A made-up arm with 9 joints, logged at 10 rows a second.
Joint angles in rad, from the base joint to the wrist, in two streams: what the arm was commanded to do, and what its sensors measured. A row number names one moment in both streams.
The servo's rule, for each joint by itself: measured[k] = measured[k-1] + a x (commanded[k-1-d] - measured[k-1]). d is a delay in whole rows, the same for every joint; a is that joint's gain. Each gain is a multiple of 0.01, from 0.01 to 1. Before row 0 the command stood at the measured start. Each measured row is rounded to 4 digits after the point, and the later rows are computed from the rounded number. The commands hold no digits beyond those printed.
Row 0, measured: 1.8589 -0.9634 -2.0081 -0.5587 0.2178 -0.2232 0.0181 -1.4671 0.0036
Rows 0 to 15, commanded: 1.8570 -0.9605 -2.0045 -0.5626 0.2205 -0.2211 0.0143 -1.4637 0.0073; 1.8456 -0.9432 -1.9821 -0.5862 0.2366 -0.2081 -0.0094 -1.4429 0.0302; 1.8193 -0.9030 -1.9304 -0.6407 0.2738 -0.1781 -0.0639 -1.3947 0.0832; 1.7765 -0.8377 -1.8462 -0.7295 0.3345 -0.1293 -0.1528 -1.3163 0.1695; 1.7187 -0.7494 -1.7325 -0.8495 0.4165 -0.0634 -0.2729 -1.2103 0.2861; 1.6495 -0.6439 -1.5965 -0.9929 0.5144 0.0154 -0.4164 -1.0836 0.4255; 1.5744 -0.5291 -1.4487 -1.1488 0.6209 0.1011 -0.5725 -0.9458 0.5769; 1.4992 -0.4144 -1.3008 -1.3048 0.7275 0.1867 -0.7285 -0.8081 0.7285; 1.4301 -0.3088 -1.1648 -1.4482 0.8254 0.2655 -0.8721 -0.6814 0.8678; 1.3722 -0.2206 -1.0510 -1.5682 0.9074 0.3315 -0.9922 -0.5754 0.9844; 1.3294 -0.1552 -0.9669 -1.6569 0.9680 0.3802 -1.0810 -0.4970 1.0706; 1.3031 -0.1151 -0.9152 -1.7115 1.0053 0.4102 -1.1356 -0.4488 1.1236; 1.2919 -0.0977 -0.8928 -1.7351 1.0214 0.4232 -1.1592 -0.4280 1.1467; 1.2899 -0.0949 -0.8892 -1.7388 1.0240 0.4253 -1.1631 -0.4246 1.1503; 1.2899 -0.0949 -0.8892 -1.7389 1.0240 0.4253 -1.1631 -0.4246 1.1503; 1.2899 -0.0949 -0.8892 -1.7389 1.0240 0.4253 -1.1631 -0.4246 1.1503
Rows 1 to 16, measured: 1.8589 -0.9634 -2.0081 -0.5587 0.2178 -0.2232 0.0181 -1.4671 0.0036; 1.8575 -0.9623 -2.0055 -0.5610 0.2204 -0.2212 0.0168 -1.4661 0.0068; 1.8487 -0.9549 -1.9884 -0.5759 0.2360 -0.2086 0.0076 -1.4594 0.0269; 1.8269 -0.9347 -1.9461 -0.6141 0.2723 -0.1793 -0.0174 -1.4406 0.0753; 1.7896 -0.8969 -1.8732 -0.6822 0.3320 -0.1313 -0.0648 -1.4046 0.1563; 1.7371 -0.8394 -1.7705 -0.7809 0.4131 -0.0661 -0.1376 -1.3483 0.2679; 1.6723 -0.7632 -1.6435 -0.9060 0.5103 0.0121 -0.2352 -1.2715 0.4034; 1.5999 -0.6719 -1.5013 -1.0493 0.6165 0.0975 -0.3533 -1.1770 0.5526; 1.5254 -0.5715 -1.3549 -1.2000 0.7231 0.1831 -0.4846 -1.0700 0.7039; 1.4549 -0.4690 -1.2161 -1.3464 0.8213 0.2622 -0.6202 -0.9573 0.8449; 1.3937 -0.3721 -1.0956 -1.4773 0.9040 0.3287 -0.7504 -0.8465 0.9649; 1.3461 -0.2875 -1.0016 -1.5833 0.9654 0.3781 -0.8661 -0.7451 1.0558; 1.3143 -0.2203 -0.9385 -1.6589 1.0037 0.4089 -0.9604 -0.6592 1.1141; 1.2977 -0.1725 -0.9051 -1.7039 1.0207 0.4226 -1.0300 -0.5922 1.1421; 1.2919 -0.1422 -0.8935 -1.7245 1.0239 0.4252 -1.0766 -0.5436 1.1492; 1.2904 -0.1238 -0.8904 -1.7330 1.0240 0.4253 -1.1069 -0.5091 1.1501
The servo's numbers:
d 1
a 0.74 0.39 0.73 0.59 0.96 0.96 0.35 0.29 0.86

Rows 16 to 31, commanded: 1.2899 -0.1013 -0.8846 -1.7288 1.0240 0.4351 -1.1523 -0.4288 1.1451; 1.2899 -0.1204 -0.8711 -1.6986 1.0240 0.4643 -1.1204 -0.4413 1.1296; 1.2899 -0.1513 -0.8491 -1.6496 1.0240 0.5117 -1.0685 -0.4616 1.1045; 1.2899 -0.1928 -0.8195 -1.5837 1.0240 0.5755 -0.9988 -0.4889 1.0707; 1.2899 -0.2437 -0.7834 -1.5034 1.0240 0.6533 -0.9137 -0.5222 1.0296; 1.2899 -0.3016 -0.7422 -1.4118 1.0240 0.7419 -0.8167 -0.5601 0.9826; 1.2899 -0.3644 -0.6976 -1.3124 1.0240 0.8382 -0.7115 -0.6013 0.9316; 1.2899 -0.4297 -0.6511 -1.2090 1.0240 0.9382 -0.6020 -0.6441 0.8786; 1.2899 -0.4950 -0.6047 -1.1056 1.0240 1.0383 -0.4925 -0.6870 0.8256; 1.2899 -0.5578 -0.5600 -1.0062 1.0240 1.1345 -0.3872 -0.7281 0.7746; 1.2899 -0.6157 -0.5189 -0.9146 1.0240 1.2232 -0.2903 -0.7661 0.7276; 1.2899 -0.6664 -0.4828 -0.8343 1.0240 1.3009 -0.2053 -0.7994 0.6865; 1.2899 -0.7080 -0.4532 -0.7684 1.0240 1.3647 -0.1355 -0.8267 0.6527; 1.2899 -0.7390 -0.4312 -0.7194 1.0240 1.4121 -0.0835 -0.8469 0.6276; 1.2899 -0.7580 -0.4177 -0.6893 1.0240 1.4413 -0.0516 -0.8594 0.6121; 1.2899 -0.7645 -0.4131 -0.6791 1.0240 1.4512 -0.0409 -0.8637 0.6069
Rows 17 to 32, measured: 1.2900 -0.1125 -0.8895 -1.7365 1.0240 0.4253 -1.1266 -0.4846 1.1503; 1.2899 -0.1081 -0.8859 -1.7320 1.0240 0.4347 -1.1356 -0.4684 1.1458; 1.2899 -0.1129 -0.8751 -1.7123 1.0240 0.4631 -1.1303 -0.4605 1.1319; 1.2899 -0.1279 -0.8561 -1.6753 1.0240 0.5098 -1.1087 -0.4608 1.1083; 1.2899 -0.1532 -0.8294 -1.6213 1.0240 0.5729 -1.0702 -0.4689 1.0760; 1.2899 -0.1885 -0.7958 -1.5517 1.0240 0.6501 -1.0154 -0.4844 1.0361; 1.2899 -0.2326 -0.7567 -1.4692 1.0240 0.7382 -0.9459 -0.5064 0.9901; 1.2899 -0.2840 -0.7136 -1.3767 1.0240 0.8342 -0.8639 -0.5339 0.9398; 1.2899 -0.3408 -0.6680 -1.2778 1.0240 0.9340 -0.7722 -0.5659 0.8872; 1.2899 -0.4009 -0.6218 -1.1762 1.0240 1.0341 -0.6743 -0.6010 0.8342; 1.2899 -0.4621 -0.5767 -1.0759 1.0240 1.1305 -0.5738 -0.6379 0.7829; 1.2899 -0.5220 -0.5345 -0.9807 1.0240 1.2195 -0.4746 -0.6751 0.7353; 1.2899 -0.5783 -0.4968 -0.8943 1.0240 1.2976 -0.3803 -0.7111 0.6933; 1.2899 -0.6289 -0.4650 -0.8200 1.0240 1.3620 -0.2946 -0.7446 0.6584; 1.2899 -0.6718 -0.4403 -0.7606 1.0240 1.4101 -0.2207 -0.7743 0.6319; 1.2899 -0.7054 -0.4238 -0.7185 1.0240 1.4401 -0.1615 -0.7990 0.6149
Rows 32 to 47, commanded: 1.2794 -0.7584 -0.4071 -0.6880 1.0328 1.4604 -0.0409 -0.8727 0.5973; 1.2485 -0.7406 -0.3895 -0.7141 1.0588 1.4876 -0.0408 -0.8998 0.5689; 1.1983 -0.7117 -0.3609 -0.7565 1.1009 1.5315 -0.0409 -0.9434 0.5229; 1.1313 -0.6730 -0.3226 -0.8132 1.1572 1.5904 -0.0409 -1.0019 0.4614; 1.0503 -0.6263 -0.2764 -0.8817 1.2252 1.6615 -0.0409 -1.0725 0.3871; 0.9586 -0.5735 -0.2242 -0.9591 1.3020 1.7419 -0.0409 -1.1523 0.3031; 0.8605 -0.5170 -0.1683 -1.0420 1.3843 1.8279 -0.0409 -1.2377 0.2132; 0.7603 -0.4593 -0.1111 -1.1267 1.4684 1.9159 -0.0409 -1.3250 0.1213; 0.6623 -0.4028 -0.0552 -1.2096 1.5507 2.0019 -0.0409 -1.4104 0.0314; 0.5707 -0.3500 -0.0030 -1.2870 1.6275 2.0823 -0.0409 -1.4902 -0.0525; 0.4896 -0.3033 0.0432 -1.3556 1.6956 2.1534 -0.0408 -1.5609 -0.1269; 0.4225 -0.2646 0.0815 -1.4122 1.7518 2.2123 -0.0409 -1.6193 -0.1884; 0.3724 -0.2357 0.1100 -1.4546 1.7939 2.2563 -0.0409 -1.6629 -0.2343; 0.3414 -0.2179 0.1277 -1.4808 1.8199 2.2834 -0.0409 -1.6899 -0.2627; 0.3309 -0.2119 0.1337 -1.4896 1.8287 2.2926 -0.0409 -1.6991 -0.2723; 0.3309 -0.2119 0.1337 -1.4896 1.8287 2.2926 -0.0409 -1.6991 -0.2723
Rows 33 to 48, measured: 1.2899 -0.7284 -0.4160 -0.6953 1.0240 1.4508 -0.1193 -0.8178 0.6080; 1.2821 -0.7401 -0.4095 -0.6910 1.0324 1.4600 -0.0919 -0.8337 0.5988; 1.2572 -0.7403 -0.3949 -0.7046 1.0577 1.4865 -0.0740 -0.8529 0.5731; 1.2136 -0.7291 -0.3701 -0.7352 1.0992 1.5297 -0.0624 -0.8791 0.5299; 1.1527 -0.7072 -0.3354 -0.7812 1.1549 1.5880 -0.0549 -0.9147 0.4710; 1.0769 -0.6756 -0.2923 -0.8405 1.2224 1.6586 -0.0500 -0.9605 0.3988; 0.9894 -0.6358 -0.2426 -0.9105 1.2988 1.7386 -0.0468 -1.0161 0.3165; 0.8940 -0.5895 -0.1884 -0.9881 1.3809 1.8243 -0.0447 -1.0804 0.2277; 0.7951 -0.5387 -0.1320 -1.0699 1.4649 1.9122 -0.0434 -1.1513 0.1362; 0.6968 -0.4857 -0.0759 -1.1523 1.5473 1.9983 -0.0425 -1.2264 0.0461; 0.6035 -0.4328 -0.0227 -1.2318 1.6243 2.0789 -0.0419 -1.3029 -0.0387; 0.5192 -0.3823 0.0254 -1.3048 1.6927 2.1504 -0.0415 -1.3777 -0.1146; 0.4476 -0.3364 0.0664 -1.3682 1.7494 2.2098 -0.0413 -1.4478 -0.1781; 0.3920 -0.2971 0.0982 -1.4192 1.7921 2.2544 -0.0412 -1.5102 -0.2264; 0.3546 -0.2662 0.1197 -1.4555 1.8188 2.2822 -0.0411 -1.5623 -0.2576; 0.3371 -0.2450 0.1299 -1.4756 1.8283 2.2922 -0.0410 -1.6020 -0.2702
